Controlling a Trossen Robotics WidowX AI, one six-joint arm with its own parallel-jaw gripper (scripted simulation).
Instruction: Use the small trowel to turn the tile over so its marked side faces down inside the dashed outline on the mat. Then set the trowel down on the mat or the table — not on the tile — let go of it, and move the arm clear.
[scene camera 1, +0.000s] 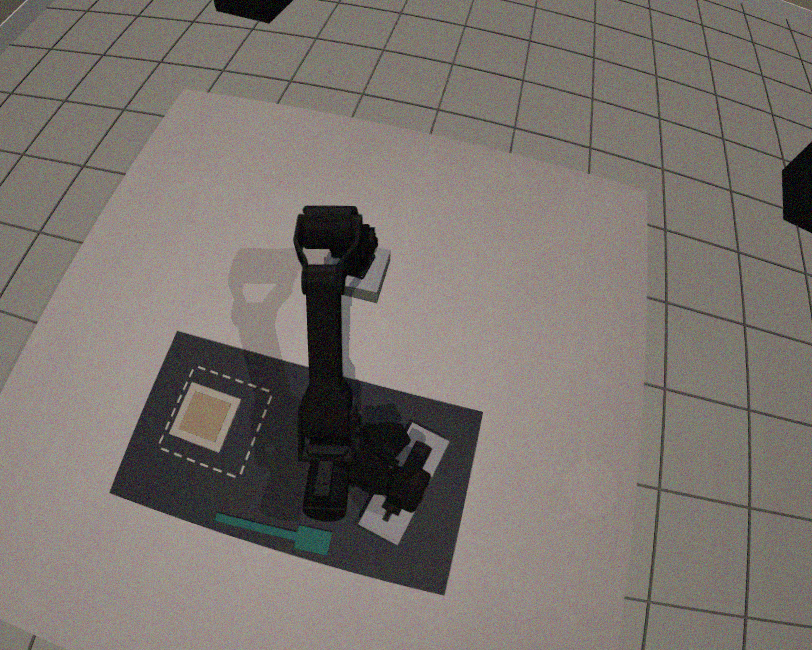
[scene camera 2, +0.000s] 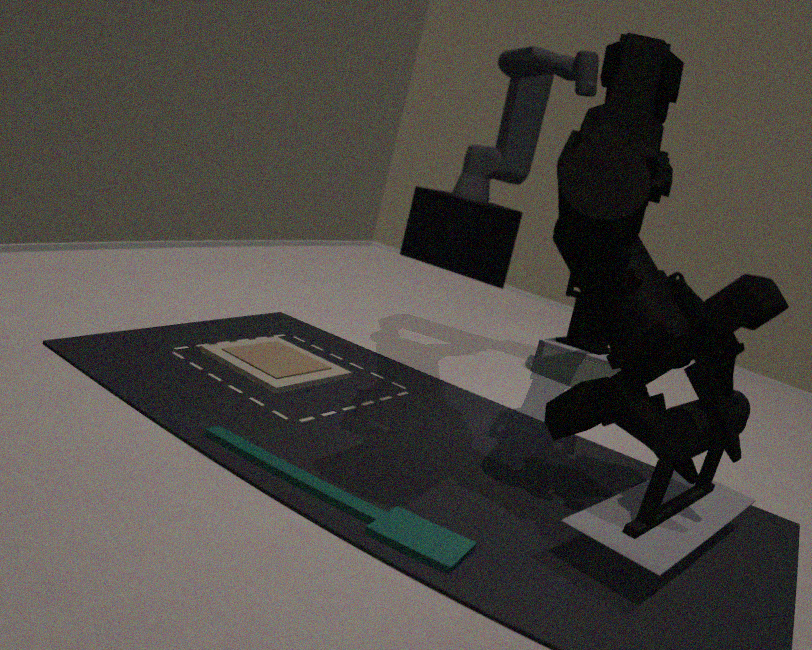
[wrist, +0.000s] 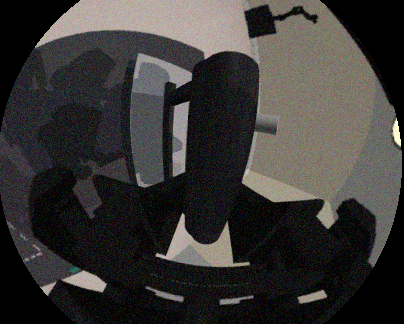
my gripper: scene camera 1; scene camera 2; wrist 208, 175
same spot on my gripper: (scene camera 1: 383, 490) = (scene camera 2: 654, 424)
